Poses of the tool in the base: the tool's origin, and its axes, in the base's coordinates. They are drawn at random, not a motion.
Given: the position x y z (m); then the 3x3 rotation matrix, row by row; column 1 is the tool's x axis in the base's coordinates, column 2 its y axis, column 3 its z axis. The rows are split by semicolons.
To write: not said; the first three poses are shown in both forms.
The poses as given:
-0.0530 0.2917 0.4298; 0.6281 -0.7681 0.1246; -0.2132 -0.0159 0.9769; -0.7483 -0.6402 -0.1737
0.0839 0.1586 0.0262; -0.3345 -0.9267 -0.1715; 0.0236 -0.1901 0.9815; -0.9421 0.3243 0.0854
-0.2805 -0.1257 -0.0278; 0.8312 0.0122 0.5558; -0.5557 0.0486 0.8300; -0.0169 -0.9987 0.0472
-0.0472 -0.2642 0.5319; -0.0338 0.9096 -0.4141; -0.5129 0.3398 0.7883; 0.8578 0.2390 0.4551
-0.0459 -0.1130 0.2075; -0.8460 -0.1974 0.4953; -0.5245 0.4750 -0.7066; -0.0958 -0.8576 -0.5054
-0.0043 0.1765 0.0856; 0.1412 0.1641 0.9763; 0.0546 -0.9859 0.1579; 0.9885 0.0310 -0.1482
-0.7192 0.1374 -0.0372; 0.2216 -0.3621 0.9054; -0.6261 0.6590 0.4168; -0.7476 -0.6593 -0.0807
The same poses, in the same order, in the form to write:
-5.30 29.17 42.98; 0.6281 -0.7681 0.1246; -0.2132 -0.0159 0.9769; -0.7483 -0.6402 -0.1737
8.39 15.86 2.62; -0.3345 -0.9267 -0.1715; 0.0236 -0.1901 0.9815; -0.9421 0.3243 0.0854
-28.05 -12.57 -2.78; 0.8312 0.0122 0.5558; -0.5557 0.0486 0.8300; -0.0169 -0.9987 0.0472
-4.72 -26.42 53.19; -0.0338 0.9096 -0.4141; -0.5129 0.3398 0.7883; 0.8578 0.2390 0.4551
-4.59 -11.30 20.75; -0.8460 -0.1974 0.4953; -0.5245 0.4750 -0.7066; -0.0958 -0.8576 -0.5054
-0.43 17.65 8.56; 0.1412 0.1641 0.9763; 0.0546 -0.9859 0.1579; 0.9885 0.0310 -0.1482
-71.92 13.74 -3.72; 0.2216 -0.3621 0.9054; -0.6261 0.6590 0.4168; -0.7476 -0.6593 -0.0807

